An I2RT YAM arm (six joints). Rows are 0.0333 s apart.
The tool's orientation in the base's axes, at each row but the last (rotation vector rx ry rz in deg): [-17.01 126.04 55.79]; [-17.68 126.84 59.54]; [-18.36 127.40 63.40]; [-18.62 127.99 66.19]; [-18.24 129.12 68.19]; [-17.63 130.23 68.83]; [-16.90 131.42 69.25]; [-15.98 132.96 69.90]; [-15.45 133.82 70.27]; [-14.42 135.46 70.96]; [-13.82 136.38 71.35]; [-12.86 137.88 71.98]
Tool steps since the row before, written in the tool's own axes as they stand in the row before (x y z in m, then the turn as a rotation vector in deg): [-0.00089 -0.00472 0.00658 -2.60 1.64 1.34]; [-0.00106 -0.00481 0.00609 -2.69 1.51 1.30]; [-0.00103 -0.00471 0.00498 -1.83 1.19 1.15]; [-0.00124 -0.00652 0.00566 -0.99 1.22 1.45]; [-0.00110 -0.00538 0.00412 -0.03 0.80 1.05]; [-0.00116 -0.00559 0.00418 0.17 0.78 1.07]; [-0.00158 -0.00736 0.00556 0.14 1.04 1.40]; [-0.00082 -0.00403 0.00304 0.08 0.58 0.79]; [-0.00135 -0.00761 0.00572 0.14 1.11 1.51]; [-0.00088 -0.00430 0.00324 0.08 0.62 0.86]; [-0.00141 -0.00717 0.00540 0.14 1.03 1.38]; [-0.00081 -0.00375 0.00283 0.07 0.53 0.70]
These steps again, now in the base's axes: [0.00617 0.00141 -0.00512 1.82 1.92 2.06]; [0.00588 0.00136 -0.00499 1.93 1.80 2.06]; [0.00512 0.00093 -0.00457 1.35 1.53 1.39]; [0.00625 0.00063 -0.00605 0.79 1.84 0.76]; [0.00485 0.00020 -0.00486 0.05 1.32 0.09]; [0.00490 0.00014 -0.00511 -0.10 1.33 -0.04]; [0.00635 0.00021 -0.00687 -0.07 1.75 0.01]; [0.00332 0.00011 -0.00389 -0.04 0.98 0.00]; [0.00597 0.00020 -0.00754 -0.06 1.88 0.00]; [0.00334 0.00011 -0.00432 -0.03 1.06 -0.01]; [0.00538 0.00017 -0.00732 -0.07 1.73 0.01]; [0.00276 0.00009 -0.00388 -0.04 0.88 0.01]
